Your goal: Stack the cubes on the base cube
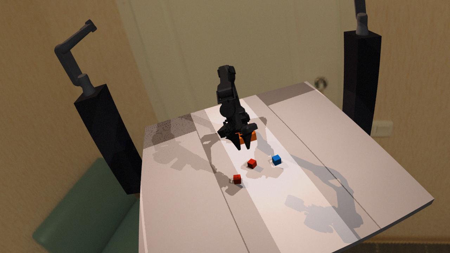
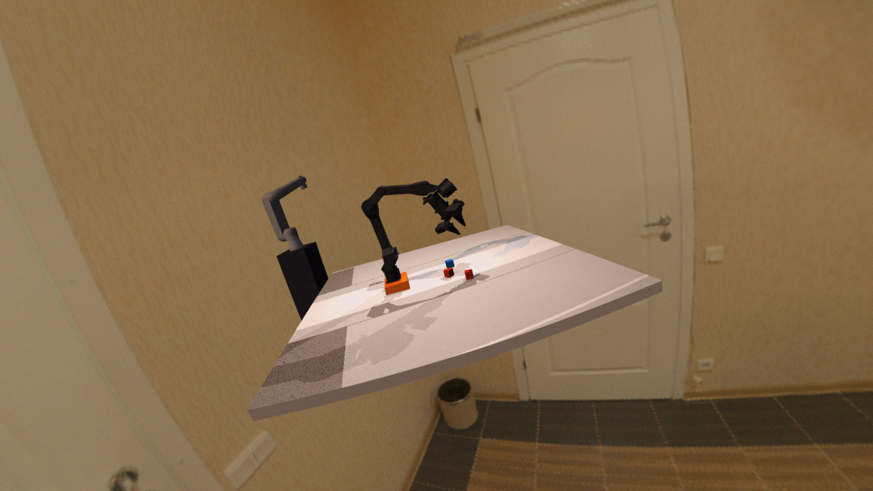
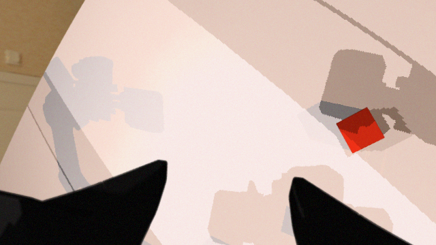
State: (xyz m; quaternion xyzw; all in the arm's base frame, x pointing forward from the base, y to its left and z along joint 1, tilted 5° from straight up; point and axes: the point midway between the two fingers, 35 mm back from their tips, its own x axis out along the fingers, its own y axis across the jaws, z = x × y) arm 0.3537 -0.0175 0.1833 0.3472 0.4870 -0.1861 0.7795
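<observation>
My gripper tip is 9 cm past the blue cube, 15 cm to the right of it and 19 cm above it.
</observation>
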